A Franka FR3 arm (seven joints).
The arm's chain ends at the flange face. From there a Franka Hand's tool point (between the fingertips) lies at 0.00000 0.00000 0.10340 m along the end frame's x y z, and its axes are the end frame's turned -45 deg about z.
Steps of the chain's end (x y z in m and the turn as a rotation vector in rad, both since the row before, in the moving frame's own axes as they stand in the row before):
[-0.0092 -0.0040 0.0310 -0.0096 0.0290 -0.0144]
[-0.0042 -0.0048 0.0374 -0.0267 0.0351 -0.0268]
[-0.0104 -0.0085 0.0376 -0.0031 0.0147 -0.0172]
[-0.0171 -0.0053 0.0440 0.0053 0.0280 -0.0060]
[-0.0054 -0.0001 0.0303 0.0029 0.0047 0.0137]
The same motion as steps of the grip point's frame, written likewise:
[-0.0022 -0.0065 0.0310 -0.0273 0.0137 -0.0144]
[0.0011 -0.0019 0.0373 -0.0437 0.0059 -0.0268]
[-0.0005 -0.0121 0.0376 -0.0126 0.0082 -0.0172]
[-0.0059 -0.0142 0.0440 -0.0161 0.0235 -0.0060]
[-0.0032 -0.0038 0.0303 -0.0013 0.0054 0.0137]

